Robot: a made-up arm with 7 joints.
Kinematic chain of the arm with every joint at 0, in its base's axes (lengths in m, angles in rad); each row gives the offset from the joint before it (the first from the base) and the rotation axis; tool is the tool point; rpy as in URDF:
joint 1: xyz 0 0 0.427 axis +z
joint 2: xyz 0 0 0 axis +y
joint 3: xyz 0 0 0.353 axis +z
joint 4: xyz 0.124 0 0 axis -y
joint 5: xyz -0.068 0 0.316 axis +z
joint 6: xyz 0 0 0 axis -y
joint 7: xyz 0.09 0 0 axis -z
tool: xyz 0 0 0 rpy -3.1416 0 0
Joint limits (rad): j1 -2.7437..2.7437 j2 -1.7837..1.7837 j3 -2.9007..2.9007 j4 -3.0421..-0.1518 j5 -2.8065..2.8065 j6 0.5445..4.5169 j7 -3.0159..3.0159
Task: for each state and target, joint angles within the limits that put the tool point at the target. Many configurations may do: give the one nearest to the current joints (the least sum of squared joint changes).
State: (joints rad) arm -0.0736 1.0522 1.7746 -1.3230 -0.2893 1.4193 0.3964
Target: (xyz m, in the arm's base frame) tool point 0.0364 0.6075 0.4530
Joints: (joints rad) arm 0.4741 1.2999 1.4732 -1.8031 -0.2942 1.3182 0.3964
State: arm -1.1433 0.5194 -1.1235 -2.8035 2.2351 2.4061 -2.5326
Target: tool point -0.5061 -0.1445 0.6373
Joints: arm -1.5902 0.4381 -1.3822 -1.9289 2.0944 2.1822 -2.5326
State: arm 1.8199 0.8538 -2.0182 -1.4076 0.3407 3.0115 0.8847
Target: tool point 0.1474 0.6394 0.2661
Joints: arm 2.0587 1.6601 -1.2657 -1.5737 0.2066 3.0915 0.8847
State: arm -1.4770 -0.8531 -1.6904 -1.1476 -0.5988 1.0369 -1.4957
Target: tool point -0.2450 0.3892 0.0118
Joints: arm -1.6801 -1.5483 -2.4810 -1.6318 -0.6261 0.8748 -1.4957
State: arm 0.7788 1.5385 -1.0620 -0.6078 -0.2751 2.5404 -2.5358
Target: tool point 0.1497 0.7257 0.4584
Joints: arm 1.4376 1.4497 -1.0164 -0.2511 -0.2856 2.6276 -2.5358
